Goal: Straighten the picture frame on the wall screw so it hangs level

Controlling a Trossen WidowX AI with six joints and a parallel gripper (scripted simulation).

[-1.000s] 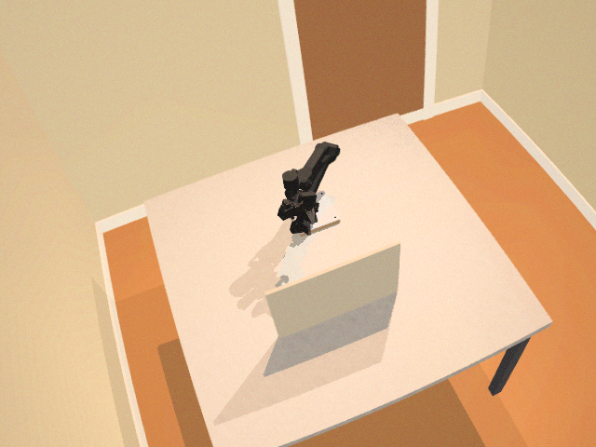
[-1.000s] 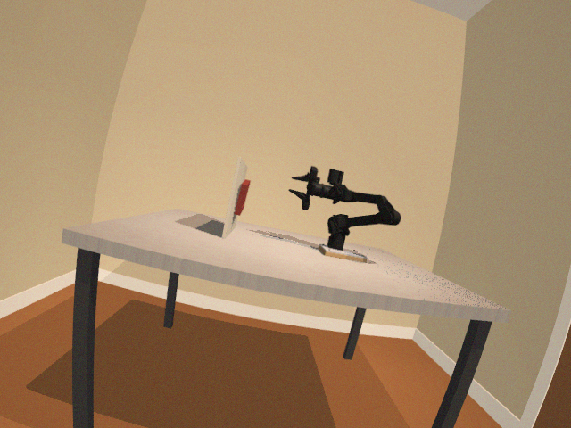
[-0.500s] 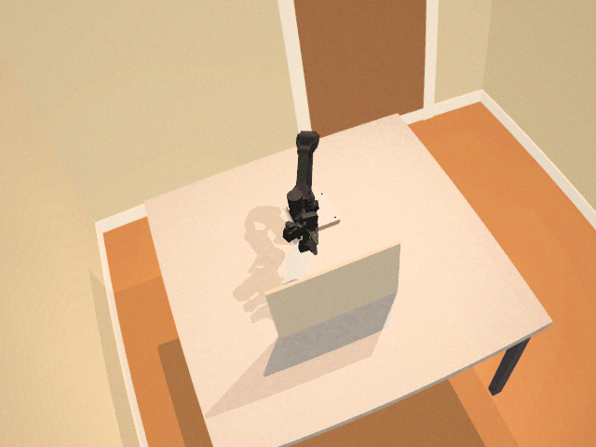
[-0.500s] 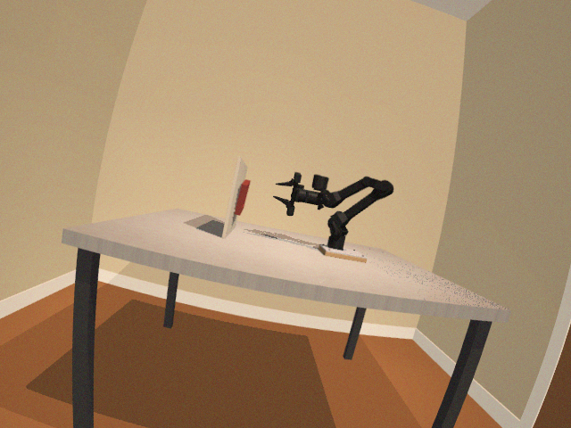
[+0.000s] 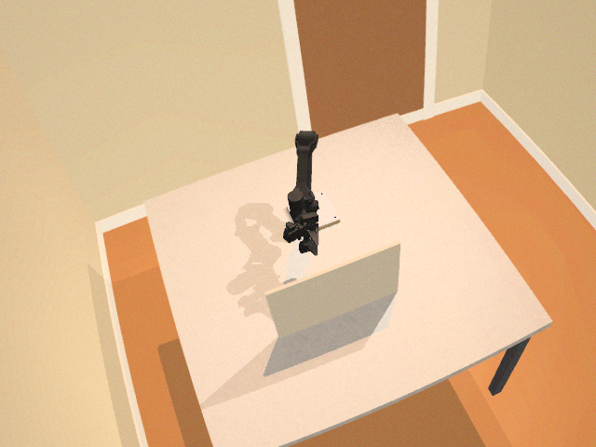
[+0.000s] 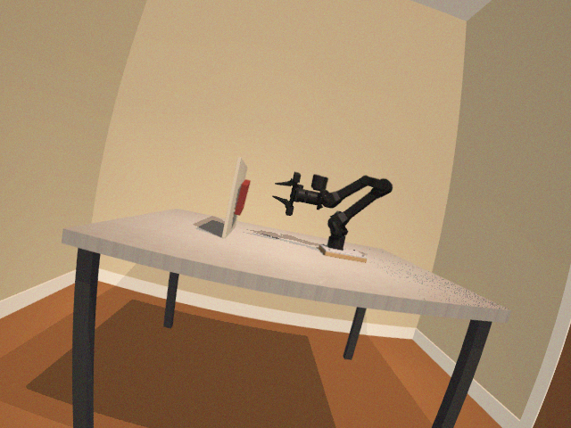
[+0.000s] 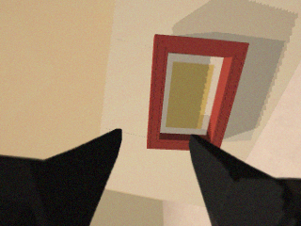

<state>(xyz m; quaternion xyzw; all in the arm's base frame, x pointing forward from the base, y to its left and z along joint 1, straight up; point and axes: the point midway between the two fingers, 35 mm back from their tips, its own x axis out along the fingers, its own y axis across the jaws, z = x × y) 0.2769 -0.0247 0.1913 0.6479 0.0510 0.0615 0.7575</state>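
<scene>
Now: gripper tip 130 mm short of the red picture frame, 10 mm to the right of it and 50 mm above it. Also, from my gripper tip: wall panel (140 mm ahead, 30 mm to the left, 60 mm below).
</scene>
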